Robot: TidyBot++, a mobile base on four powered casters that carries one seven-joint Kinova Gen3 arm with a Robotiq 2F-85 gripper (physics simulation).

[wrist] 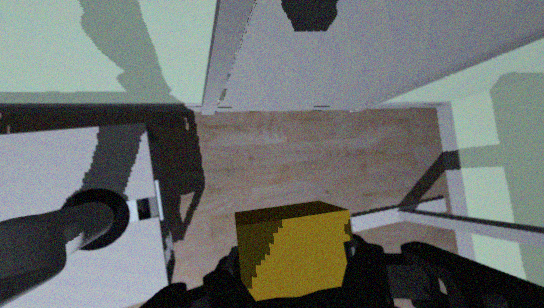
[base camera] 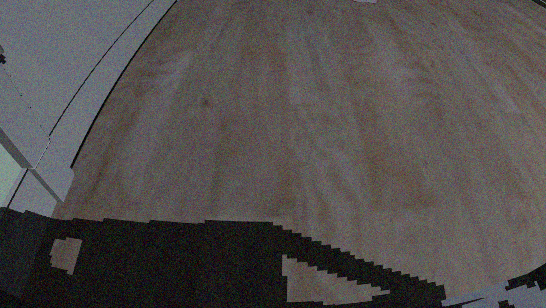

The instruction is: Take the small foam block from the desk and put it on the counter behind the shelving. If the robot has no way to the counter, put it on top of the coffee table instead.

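Frame: origin at the arm's base, x back, y left, z down, level; millimetres.
Where they show: gripper, fingertip midpoint: (wrist: 290, 252); arm's base, link origin: (wrist: 94, 219).
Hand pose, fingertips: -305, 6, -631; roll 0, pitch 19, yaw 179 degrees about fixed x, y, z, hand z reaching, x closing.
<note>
Things, the pixels of their top centre, and the offset from my fingertips, as dx, dy, dz. "spot": a spot on its surface instead. Level surfaces: height alone.
- small yellow foam block, surface spot: (wrist: 305, 255) spot: +4, +9, -34
- floor, surface height: dz +1027
- pale grey face, surface spot: (base camera: 65, 55) spot: -230, +344, +867
My gripper (wrist: 290, 252) is shut on a small yellow foam block (wrist: 305, 255) in the wrist view. The block sits between the two black fingers at the bottom of the view, held above the wood floor, partly in shadow. In the base camera neither the gripper nor the block shows. I cannot identify the desk, the counter or the coffee table with certainty in these views.
A large pale grey panel (wrist: 320, 65) stands across the floor (wrist: 300, 150). Another pale grey face (base camera: 65, 55) lines the base camera's left side. The white robot base (wrist: 30, 170) is at left. A thin white bar (wrist: 375, 220) and pale green wall (wrist: 475, 120) are at right.
</note>
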